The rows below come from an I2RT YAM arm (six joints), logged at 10 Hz.
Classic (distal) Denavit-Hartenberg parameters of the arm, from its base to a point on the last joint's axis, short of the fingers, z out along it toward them. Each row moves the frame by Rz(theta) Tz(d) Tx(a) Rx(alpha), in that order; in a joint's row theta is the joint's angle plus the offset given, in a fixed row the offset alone. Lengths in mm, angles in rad.
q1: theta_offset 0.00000; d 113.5; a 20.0; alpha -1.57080
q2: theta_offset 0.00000; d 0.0; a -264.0; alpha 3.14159
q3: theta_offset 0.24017; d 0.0; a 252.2; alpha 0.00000
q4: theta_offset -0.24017; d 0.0; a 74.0; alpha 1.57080
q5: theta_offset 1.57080; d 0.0; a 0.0; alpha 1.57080
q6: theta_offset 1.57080; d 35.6; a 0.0; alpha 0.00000
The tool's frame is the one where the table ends.
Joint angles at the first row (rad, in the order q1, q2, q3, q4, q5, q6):
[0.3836, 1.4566, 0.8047, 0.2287, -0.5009, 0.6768]
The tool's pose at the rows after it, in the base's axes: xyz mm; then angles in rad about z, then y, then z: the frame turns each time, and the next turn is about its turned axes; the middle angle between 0 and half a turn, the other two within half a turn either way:
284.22, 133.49, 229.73, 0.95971, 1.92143, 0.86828
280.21, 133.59, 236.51, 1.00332, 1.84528, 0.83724
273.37, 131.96, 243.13, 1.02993, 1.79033, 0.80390
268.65, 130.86, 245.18, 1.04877, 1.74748, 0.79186
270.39, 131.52, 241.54, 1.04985, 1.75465, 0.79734
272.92, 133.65, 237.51, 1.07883, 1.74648, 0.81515
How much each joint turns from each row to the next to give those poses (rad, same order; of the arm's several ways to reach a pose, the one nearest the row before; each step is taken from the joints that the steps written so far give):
[-0.0028, -0.0077, -0.0208, 0.0244, -0.0387, -0.0294]
[-0.0004, -0.0208, -0.0228, 0.0802, -0.0567, -0.0025]
[0.0000, -0.0345, -0.0263, 0.0523, -0.0351, -0.0049]
[0.0001, -0.0175, -0.0268, 0.0588, -0.0246, 0.0140]
[-0.0001, 0.0141, -0.0009, 0.0058, -0.0002, -0.0003]
[0.0008, 0.0249, -0.0006, 0.0308, -0.0286, 0.0160]

